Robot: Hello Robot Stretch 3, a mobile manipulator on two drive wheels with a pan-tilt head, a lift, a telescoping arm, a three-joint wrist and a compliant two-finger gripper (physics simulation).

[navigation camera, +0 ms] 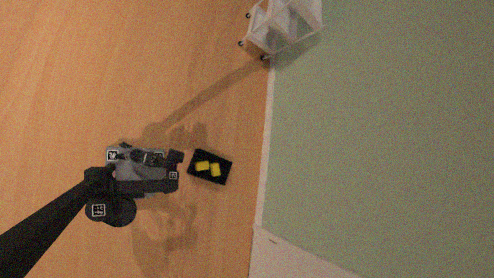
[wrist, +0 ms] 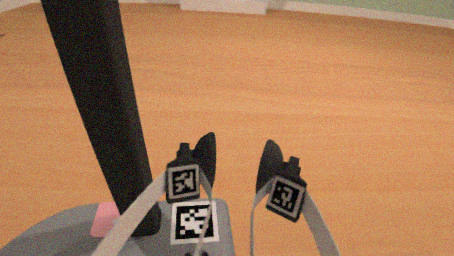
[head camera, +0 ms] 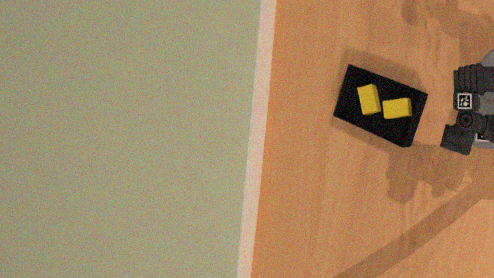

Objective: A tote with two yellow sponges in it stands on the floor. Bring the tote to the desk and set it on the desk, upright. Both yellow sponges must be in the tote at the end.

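The black tote stands upright on the wooden floor, between the robot and the wall. Two yellow sponges lie inside it: one sponge nearer the wall, the other sponge nearer the robot. My gripper is open, with its fingers apart above the robot's own base and bare floor between them. The tote does not show in the wrist view. The gripper's fingers cannot be made out in the head and navigation views. I cannot make out the desk's top in these views.
A white wheeled cart stands by the green wall. A white panel is at the bottom of the navigation view. A white piece stands near the baseboard. The dark mast rises left of the gripper.
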